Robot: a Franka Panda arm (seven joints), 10 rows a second.
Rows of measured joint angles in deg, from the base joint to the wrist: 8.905 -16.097 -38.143 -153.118 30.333 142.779 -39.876; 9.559 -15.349 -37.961 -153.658 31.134 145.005 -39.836; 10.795 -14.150 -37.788 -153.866 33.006 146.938 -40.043; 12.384 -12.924 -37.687 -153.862 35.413 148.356 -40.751; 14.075 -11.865 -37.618 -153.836 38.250 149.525 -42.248; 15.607 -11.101 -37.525 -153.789 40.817 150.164 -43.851; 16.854 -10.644 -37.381 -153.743 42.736 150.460 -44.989; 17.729 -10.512 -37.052 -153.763 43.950 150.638 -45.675; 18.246 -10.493 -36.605 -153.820 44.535 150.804 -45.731; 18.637 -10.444 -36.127 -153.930 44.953 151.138 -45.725
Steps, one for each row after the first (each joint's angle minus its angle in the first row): 0.654 0.748 0.182 -0.540 0.801 2.226 0.040; 1.890 1.947 0.355 -0.748 2.673 4.159 -0.167; 3.479 3.173 0.456 -0.744 5.080 5.577 -0.875; 5.170 4.232 0.525 -0.718 7.917 6.746 -2.372; 6.702 4.996 0.618 -0.671 10.484 7.385 -3.975; 7.949 5.453 0.762 -0.625 12.403 7.681 -5.113; 8.824 5.585 1.091 -0.645 13.617 7.859 -5.799; 9.341 5.604 1.538 -0.702 14.202 8.025 -5.855; 9.732 5.653 2.016 -0.812 14.620 8.359 -5.849
